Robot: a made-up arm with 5 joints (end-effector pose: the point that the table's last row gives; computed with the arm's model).
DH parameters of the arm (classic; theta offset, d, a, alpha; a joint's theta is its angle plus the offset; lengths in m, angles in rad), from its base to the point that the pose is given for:
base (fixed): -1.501 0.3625 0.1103 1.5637
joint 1: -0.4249 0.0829 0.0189 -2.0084
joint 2: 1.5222 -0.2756 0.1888 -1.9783
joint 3: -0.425 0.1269 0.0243 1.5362
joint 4: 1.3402 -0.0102 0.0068 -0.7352
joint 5: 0 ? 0.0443 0.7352
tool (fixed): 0.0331 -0.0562 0 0
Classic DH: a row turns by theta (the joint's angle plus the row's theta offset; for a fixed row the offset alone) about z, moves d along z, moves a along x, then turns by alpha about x.
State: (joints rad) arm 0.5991 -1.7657 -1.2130 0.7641 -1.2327
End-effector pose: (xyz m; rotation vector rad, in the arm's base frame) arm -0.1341 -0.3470 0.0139 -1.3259 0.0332 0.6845
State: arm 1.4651 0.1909 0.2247 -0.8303 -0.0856
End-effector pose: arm -0.0437 -0.3212 -0.0296 -1.3107 0.5798 0.6306
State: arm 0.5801 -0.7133 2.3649 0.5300 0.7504
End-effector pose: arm 0.0563 -0.2478 0.0372 2.0551 0.8952 0.7705
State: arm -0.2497 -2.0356 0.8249 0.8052 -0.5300
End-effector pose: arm -0.1270 -0.1260 0.0109 1.0262 0.5725 -0.3800
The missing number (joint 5, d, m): 0.1323
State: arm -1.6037 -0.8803 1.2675 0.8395 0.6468
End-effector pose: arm -0.0405 0.1924 0.4216 -1.9478 0.8710 -1.8193
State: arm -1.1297 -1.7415 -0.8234 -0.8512 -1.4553
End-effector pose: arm -0.0679 0.2027 0.1712 -0.3445 -0.5412 -1.1571
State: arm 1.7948 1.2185 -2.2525 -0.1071 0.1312
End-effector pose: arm -0.2874 -0.4048 0.0544 -0.4388 -1.6957 2.5445
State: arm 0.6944 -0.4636 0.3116 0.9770 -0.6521
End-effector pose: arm -0.0403 -0.1564 0.0312 0.1220 0.6541 1.2930
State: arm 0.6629 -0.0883 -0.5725 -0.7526 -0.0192
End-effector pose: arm -0.0426 -0.0322 -0.0608 -0.7936 -0.3301 0.8658
